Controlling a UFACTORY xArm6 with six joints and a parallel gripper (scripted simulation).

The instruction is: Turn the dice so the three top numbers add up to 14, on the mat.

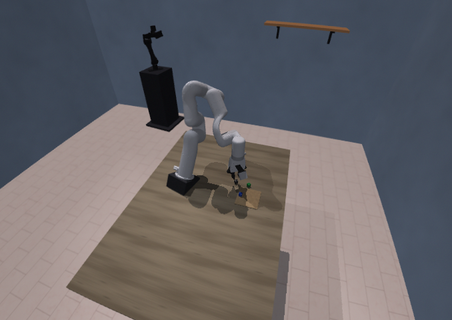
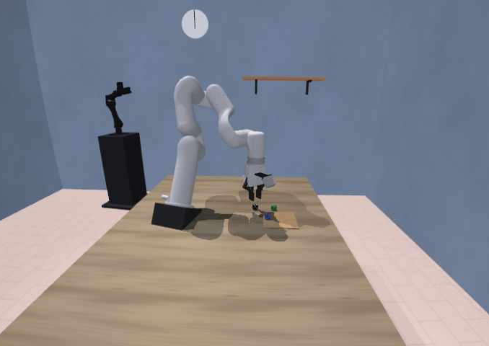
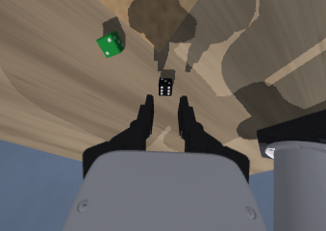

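Right now the black die is 6 cm below my hand. Round my hand: tan mat 12 cm ahead, 9 cm to the right, 7 cm below; blue die 6 cm ahead, 9 cm to the right, 6 cm below; green die 9 cm ahead, 1 cm to the left, 6 cm below.
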